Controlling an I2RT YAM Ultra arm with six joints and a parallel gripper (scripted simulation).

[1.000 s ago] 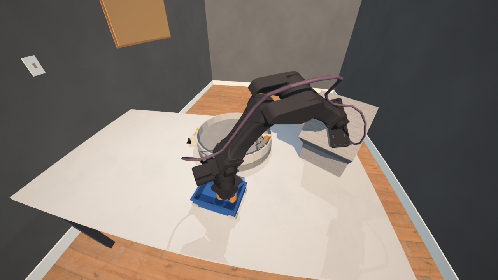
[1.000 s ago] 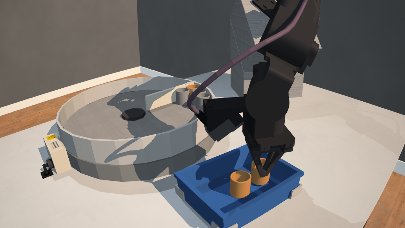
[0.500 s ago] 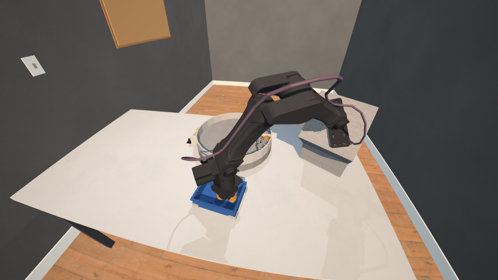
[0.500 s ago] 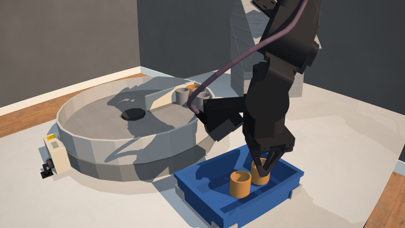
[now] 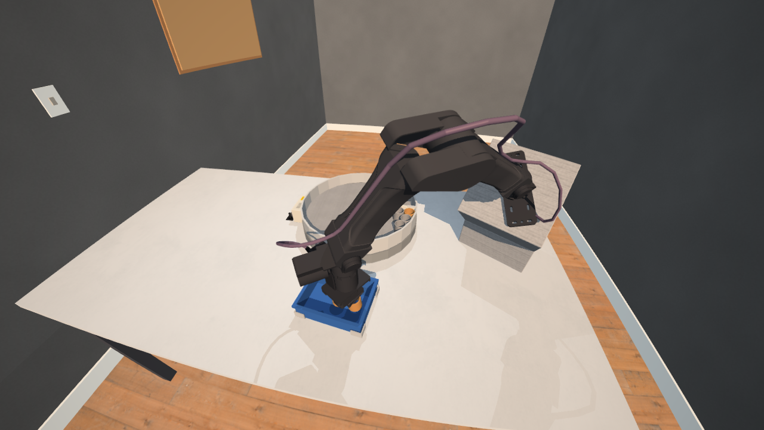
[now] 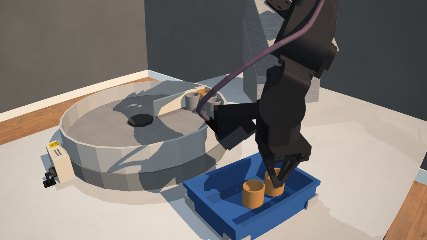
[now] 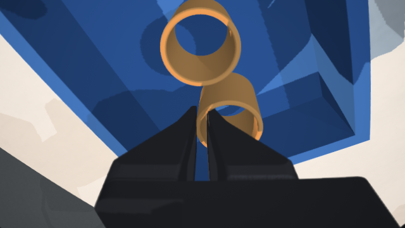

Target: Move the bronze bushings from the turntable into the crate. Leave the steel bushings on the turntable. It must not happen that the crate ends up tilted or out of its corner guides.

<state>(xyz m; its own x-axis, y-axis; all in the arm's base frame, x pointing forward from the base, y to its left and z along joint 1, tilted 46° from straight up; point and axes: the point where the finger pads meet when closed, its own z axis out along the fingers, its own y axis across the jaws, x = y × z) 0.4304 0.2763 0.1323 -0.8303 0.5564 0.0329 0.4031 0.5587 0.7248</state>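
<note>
The blue crate is 4 cm ahead of my hand, 2 cm to the right of it and 2 cm below it. Also, from my hand: round turntable (10 cm ahead, 37 cm to the right, 1 cm above).
</note>
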